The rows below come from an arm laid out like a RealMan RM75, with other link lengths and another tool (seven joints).
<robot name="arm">
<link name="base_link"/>
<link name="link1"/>
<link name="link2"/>
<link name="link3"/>
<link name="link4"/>
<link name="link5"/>
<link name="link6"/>
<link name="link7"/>
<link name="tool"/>
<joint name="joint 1" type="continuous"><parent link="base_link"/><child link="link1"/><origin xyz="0.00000 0.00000 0.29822" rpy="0.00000 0.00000 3.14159"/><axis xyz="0 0 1"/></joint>
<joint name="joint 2" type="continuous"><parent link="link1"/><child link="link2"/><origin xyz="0.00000 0.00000 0.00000" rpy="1.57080 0.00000 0.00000"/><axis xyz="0 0 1"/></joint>
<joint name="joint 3" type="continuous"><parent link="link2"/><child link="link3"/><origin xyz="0.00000 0.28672 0.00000" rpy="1.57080 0.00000 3.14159"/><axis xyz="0 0 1"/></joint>
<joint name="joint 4" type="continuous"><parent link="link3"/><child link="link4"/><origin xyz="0.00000 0.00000 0.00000" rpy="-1.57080 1.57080 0.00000"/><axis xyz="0 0 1"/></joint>
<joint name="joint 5" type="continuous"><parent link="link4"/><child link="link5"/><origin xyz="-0.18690 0.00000 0.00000" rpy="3.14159 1.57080 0.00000"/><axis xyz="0 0 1"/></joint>
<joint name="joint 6" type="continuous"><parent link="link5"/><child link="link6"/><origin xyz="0.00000 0.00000 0.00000" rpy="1.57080 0.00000 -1.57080"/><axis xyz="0 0 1"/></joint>
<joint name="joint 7" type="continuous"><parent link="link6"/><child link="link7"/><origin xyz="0.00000 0.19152 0.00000" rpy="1.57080 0.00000 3.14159"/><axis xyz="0 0 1"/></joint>
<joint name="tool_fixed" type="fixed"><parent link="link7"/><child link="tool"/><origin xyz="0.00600 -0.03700 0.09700" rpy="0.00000 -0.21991 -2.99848"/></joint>
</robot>
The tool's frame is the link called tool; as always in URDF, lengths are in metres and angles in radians. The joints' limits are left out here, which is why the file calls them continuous.
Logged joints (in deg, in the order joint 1, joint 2, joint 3, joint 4, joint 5, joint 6, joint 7), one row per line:
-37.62, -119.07, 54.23, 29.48, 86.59, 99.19, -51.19
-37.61, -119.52, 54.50, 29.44, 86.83, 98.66, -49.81
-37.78, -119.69, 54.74, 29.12, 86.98, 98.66, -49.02
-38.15, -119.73, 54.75, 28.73, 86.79, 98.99, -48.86
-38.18, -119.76, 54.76, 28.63, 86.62, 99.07, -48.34
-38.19, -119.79, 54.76, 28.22, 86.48, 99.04, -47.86
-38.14, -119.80, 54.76, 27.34, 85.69, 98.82, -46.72
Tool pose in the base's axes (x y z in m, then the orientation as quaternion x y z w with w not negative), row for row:
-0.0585, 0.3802, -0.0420, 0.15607, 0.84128, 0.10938, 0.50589
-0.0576, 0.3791, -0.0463, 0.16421, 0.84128, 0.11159, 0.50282
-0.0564, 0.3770, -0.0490, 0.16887, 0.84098, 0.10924, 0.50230
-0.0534, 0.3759, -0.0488, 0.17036, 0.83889, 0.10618, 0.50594
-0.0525, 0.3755, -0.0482, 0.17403, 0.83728, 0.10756, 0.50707
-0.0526, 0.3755, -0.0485, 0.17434, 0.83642, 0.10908, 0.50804
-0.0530, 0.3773, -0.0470, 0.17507, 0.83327, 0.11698, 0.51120
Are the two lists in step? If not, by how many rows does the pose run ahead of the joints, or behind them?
They are in step.
